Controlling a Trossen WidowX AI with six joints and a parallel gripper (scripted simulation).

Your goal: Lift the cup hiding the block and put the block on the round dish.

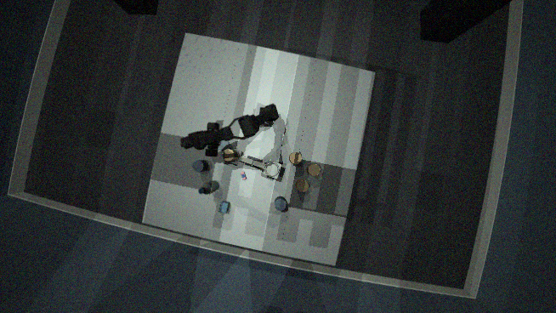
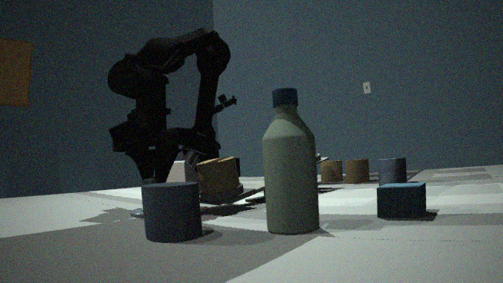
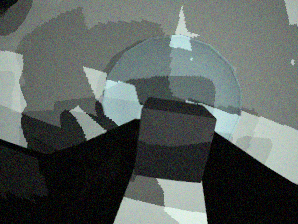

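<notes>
My gripper tip is 40 mm above the pale round dish. Also, from my gripper tip: blue cube 400 mm ahead, 60 mm to the left, 30 mm below; balance beam 110 mm ahead, 220 mm to the left, 10 mm below; balance 120 mm ahead, 220 mm to the left, 20 mm below.
</notes>
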